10 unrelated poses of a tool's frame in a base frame.
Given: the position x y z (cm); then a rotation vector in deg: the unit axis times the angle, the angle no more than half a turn.
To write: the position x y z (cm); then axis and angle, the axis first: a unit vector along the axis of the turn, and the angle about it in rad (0 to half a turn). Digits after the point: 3 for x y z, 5 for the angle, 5 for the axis.
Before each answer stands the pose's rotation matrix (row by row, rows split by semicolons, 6 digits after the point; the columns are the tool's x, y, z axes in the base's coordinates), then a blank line. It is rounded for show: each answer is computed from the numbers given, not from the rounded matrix.
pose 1, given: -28.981 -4.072 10.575 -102.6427 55.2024 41.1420
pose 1, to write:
0.518011 -0.853448 -0.057369; -0.298884 -0.243437 0.922717; -0.801457 -0.460831 -0.381185

-28.981 -4.072 10.575 -0.83048 0.44664 0.33288 2.15712
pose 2, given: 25.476 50.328 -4.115 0.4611 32.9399 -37.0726
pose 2, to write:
0.648222 0.571386 0.503315; -0.567041 0.803388 -0.181747; -0.508205 -0.167588 0.844773

25.476 50.328 -4.115 0.00930 0.66418 -0.74751 0.86559
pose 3, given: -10.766 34.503 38.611 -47.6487 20.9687 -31.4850
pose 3, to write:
0.801772 0.313516 0.508793; -0.590325 0.548172 0.592472; -0.093157 -0.775381 0.624585

-10.766 34.503 38.611 -0.78319 0.34466 -0.51751 1.06184
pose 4, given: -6.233 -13.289 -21.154 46.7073 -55.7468 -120.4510
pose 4, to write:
-0.578418 0.308859 -0.755009; -0.775460 -0.495436 0.391413; -0.253167 0.811880 0.526077

-6.233 -13.289 -21.154 0.33195 -0.39620 -0.85606 2.45575
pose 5, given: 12.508 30.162 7.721 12.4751 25.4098 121.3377
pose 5, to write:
-0.552067 -0.769639 0.320746; 0.833665 -0.502579 0.228949; -0.015008 0.393790 0.919078

12.508 30.162 7.721 0.10012 0.20394 0.97385 2.17461
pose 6, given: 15.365 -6.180 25.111 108.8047 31.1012 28.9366
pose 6, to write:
0.808081 0.138762 0.572495; 0.581002 -0.348063 -0.735724; 0.097174 0.927145 -0.361884

15.365 -6.180 25.111 0.93152 0.26627 0.24774 2.03861
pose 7, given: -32.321 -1.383 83.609 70.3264 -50.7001 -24.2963
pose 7, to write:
0.609845 -0.170266 -0.774015; -0.709964 0.316649 -0.629035; 0.352194 0.933136 0.072224

-32.321 -1.383 83.609 0.78109 -0.56310 -0.26985 1.57144
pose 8, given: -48.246 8.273 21.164 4.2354 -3.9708 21.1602
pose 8, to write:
0.930260 -0.362884 -0.054138; 0.357823 0.929934 -0.084770; 0.081106 0.059486 0.994929

-48.246 8.273 21.164 0.19303 -0.18097 0.96436 0.38296
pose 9, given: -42.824 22.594 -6.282 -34.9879 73.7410 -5.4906
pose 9, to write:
0.299397 -0.264150 0.916835; -0.397016 0.839286 0.371454; -0.867606 -0.475210 0.146408

-42.824 22.594 -6.282 -0.42770 0.90143 -0.06712 1.42776
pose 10, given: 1.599 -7.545 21.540 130.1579 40.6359 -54.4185
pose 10, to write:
0.606895 0.653653 -0.452124; 0.247853 -0.696151 -0.673753; -0.755147 0.296837 -0.584500

1.599 -7.545 21.540 0.88656 0.27679 -0.37067 2.56235
